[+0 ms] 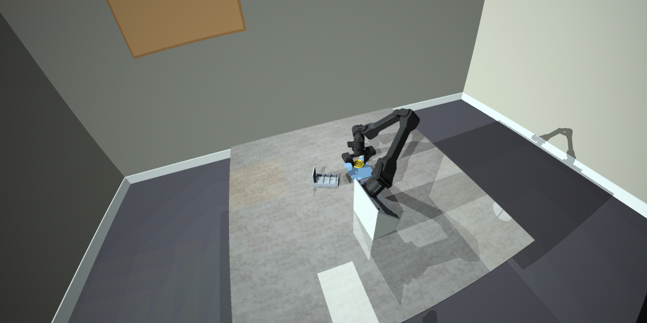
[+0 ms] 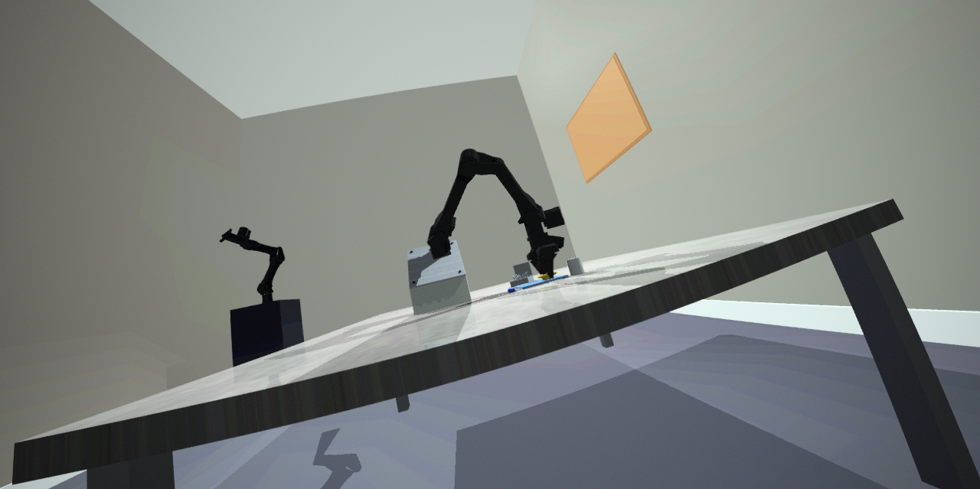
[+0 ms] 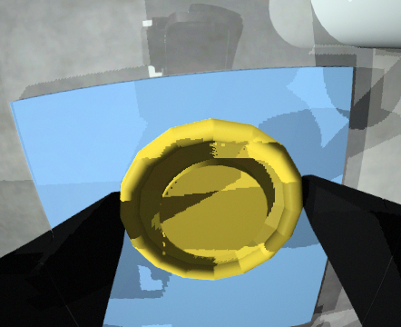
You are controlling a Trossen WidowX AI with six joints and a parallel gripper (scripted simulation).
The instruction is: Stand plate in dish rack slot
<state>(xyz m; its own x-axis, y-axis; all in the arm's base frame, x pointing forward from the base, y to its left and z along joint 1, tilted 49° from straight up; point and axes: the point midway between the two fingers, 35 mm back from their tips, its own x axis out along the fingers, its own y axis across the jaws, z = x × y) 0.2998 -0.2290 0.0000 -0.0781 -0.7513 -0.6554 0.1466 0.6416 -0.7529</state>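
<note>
My gripper tip is now 3 cm past the blue mat and 1 cm to the right of it. The rest, counted from my gripper tip: grey dish rack: 1 cm behind, 22 cm to the left, 2 cm above; then white cylinder: 7 cm ahead, 7 cm to the right, 2 cm above; then yellow plate: 1 cm above.
</note>
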